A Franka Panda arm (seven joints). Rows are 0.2 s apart.
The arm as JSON. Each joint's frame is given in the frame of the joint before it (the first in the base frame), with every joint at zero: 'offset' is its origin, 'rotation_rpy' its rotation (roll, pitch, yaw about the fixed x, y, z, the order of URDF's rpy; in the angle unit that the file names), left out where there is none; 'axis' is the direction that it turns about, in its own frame. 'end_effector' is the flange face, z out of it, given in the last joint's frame.
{
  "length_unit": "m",
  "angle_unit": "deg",
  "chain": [
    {
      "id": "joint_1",
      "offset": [
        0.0,
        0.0,
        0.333
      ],
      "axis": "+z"
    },
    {
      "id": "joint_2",
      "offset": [
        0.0,
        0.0,
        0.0
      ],
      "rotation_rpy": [
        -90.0,
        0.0,
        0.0
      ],
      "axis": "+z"
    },
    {
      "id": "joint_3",
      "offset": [
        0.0,
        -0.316,
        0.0
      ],
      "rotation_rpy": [
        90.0,
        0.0,
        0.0
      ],
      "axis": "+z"
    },
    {
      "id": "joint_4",
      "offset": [
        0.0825,
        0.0,
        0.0
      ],
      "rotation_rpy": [
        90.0,
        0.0,
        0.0
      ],
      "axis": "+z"
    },
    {
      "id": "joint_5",
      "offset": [
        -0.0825,
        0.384,
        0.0
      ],
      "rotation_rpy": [
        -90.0,
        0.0,
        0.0
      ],
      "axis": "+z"
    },
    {
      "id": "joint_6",
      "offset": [
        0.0,
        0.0,
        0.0
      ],
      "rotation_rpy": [
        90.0,
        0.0,
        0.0
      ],
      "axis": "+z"
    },
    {
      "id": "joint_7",
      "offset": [
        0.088,
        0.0,
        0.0
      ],
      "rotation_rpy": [
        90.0,
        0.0,
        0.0
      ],
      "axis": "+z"
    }
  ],
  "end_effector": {
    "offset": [
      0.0,
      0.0,
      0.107
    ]
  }
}
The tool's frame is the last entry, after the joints.
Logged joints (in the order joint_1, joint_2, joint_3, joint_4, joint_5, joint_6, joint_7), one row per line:
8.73 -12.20 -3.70 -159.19 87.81 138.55 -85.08
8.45 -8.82 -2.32 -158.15 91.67 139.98 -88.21
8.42 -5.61 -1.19 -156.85 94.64 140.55 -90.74
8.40 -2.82 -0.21 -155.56 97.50 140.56 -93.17
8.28 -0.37 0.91 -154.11 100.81 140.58 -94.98
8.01 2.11 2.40 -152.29 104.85 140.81 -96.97
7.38 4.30 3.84 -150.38 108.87 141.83 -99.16
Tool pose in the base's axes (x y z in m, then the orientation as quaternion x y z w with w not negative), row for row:
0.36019 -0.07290 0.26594 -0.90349 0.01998 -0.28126 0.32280
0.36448 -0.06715 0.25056 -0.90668 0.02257 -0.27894 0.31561
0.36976 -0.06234 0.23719 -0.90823 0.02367 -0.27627 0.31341
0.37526 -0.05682 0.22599 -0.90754 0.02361 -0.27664 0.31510
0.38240 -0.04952 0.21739 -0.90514 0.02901 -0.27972 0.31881
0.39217 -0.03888 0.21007 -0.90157 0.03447 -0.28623 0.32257
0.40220 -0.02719 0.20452 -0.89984 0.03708 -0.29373 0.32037
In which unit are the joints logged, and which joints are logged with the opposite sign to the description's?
The joints are logged in degrees. Opposite sign: joint_1.
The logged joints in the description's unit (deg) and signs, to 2 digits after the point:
-8.73 -12.20 -3.70 -159.19 87.81 138.55 -85.08
-8.45 -8.82 -2.32 -158.15 91.67 139.98 -88.21
-8.42 -5.61 -1.19 -156.85 94.64 140.55 -90.74
-8.40 -2.82 -0.21 -155.56 97.50 140.56 -93.17
-8.28 -0.37 0.91 -154.11 100.81 140.58 -94.98
-8.01 2.11 2.40 -152.29 104.85 140.81 -96.97
-7.38 4.30 3.84 -150.38 108.87 141.83 -99.16

